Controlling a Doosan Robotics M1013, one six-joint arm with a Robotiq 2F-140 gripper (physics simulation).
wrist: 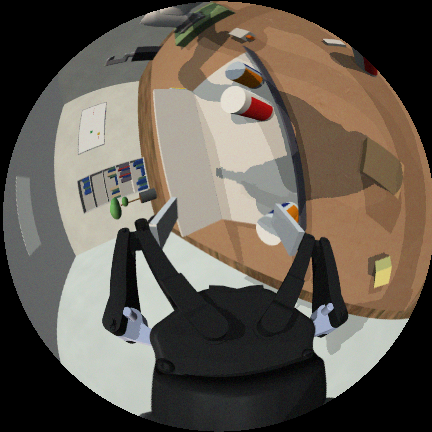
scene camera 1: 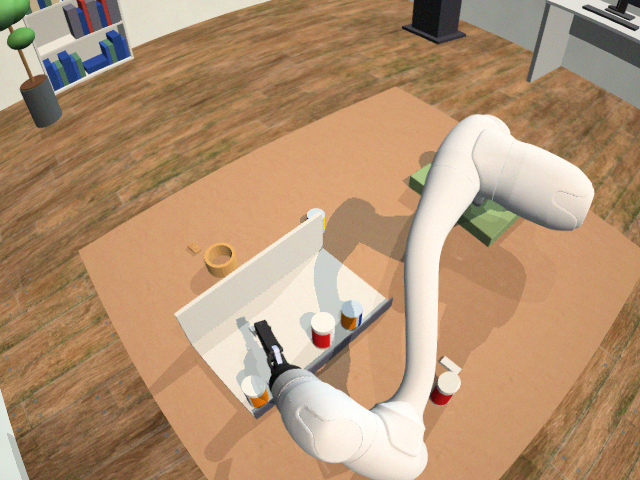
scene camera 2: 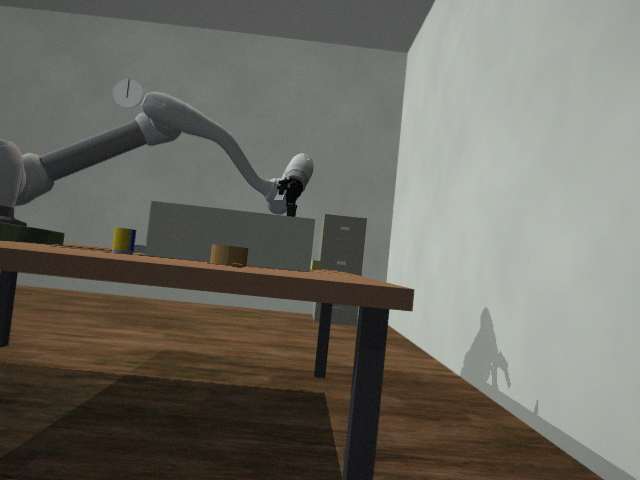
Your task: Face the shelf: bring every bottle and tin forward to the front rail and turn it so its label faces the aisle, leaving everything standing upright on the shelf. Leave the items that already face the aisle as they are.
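Places are measured from the arm's base along level axes (x back, y left, z down), in metres.
Pixels of known places: gripper, fingertip midpoint: (wrist: 226, 210) (scene camera 1: 264, 354).
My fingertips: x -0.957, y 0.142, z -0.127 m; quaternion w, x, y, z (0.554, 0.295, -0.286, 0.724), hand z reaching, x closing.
Behind a point stands the place of what it marks.
The white shelf (scene camera 1: 289, 304) {x -0.783, y -0.023, z 0.040 m} (wrist: 250, 150) {x -0.873, y 0.069, z 0.040 m} has a dark front rail (wrist: 285, 120) {x -0.821, y 0.178, z 0.022 m}. A white-topped orange bottle (scene camera 1: 255, 391) {x -1.018, y 0.177, z -0.056 m} (wrist: 293, 212) {x -0.998, y 0.182, z 0.006 m} stands at its left front corner. A white-lidded red tin (scene camera 1: 322, 333) {x -0.798, y 0.146, z -0.053 m} (wrist: 257, 107) {x -0.797, y 0.146, z -0.020 m} and a pale-topped orange tin (scene camera 1: 351, 316) {x -0.703, y 0.143, z -0.030 m} (wrist: 247, 76) {x -0.710, y 0.141, z -0.014 m}, blue at one side, stand upright near the rail at the right, orange and red sides towards scene camera 1. My gripper (wrist: 226, 210) {x -0.957, y 0.142, z -0.126 m} is open and empty, tilted above the left part of the shelf; one finger overlaps the orange bottle in the wrist view. The bottle's far side is hidden.
A yellow-and-blue tin (scene camera 2: 124, 240) {x -0.559, y -0.230, z 0.017 m} stands behind the shelf, a wooden ring (scene camera 1: 220, 269) {x -0.882, y -0.230, z 0.013 m} (scene camera 2: 229, 255) {x -0.867, y -0.319, z 0.028 m} behind its back panel. Before the shelf are another red tin (scene camera 1: 445, 390) {x -0.674, y 0.455, z -0.045 m} (wrist: 370, 66), a white block (scene camera 1: 449, 364) {x -0.572, y 0.399, z 0.042 m}, a brown box (wrist: 381, 167) {x -0.895, y 0.359, z 0.004 m} and a yellow block (wrist: 383, 272) {x -1.082, y 0.435, z 0.016 m}.
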